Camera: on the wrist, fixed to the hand. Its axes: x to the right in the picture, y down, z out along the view.
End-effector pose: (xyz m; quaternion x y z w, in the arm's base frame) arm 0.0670 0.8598 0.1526 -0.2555 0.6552 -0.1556 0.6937
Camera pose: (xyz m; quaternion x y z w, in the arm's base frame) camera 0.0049 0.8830 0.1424 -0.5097 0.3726 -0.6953 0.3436
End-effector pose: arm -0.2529 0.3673 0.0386 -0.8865 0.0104 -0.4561 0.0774
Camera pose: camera -0.3041 0.3291 0.0589 0.5757 0.6342 0.4986 0.1332
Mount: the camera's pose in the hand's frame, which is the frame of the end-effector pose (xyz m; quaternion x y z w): -0.0101 0.0321 -0.0580 0.1318 0.1317 -0.6676 0.7209
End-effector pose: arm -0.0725 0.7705 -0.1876 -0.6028 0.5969 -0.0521 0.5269
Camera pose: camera -0.1368 0.7537 -0.1788 -0.7567 0.0904 -0.5474 0.3459
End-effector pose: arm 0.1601 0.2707 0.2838 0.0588 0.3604 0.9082 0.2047
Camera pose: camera 0.1440 0.2089 0.2635 -0.2908 0.4457 0.4783 0.6986
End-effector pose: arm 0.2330 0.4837 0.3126 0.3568 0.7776 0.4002 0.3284
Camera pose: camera 0.2015 0.4666 0.3693 -0.2713 0.8947 0.0138 0.3545
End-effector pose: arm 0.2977 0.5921 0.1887 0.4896 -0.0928 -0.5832 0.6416
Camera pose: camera 0.3558 0.6256 0.1877 0.5762 0.2676 -0.7720 0.0209
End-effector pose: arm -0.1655 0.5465 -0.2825 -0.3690 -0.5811 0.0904 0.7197
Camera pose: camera -0.1066 0.5390 -0.3137 0.2049 -0.5585 -0.3873 0.7043
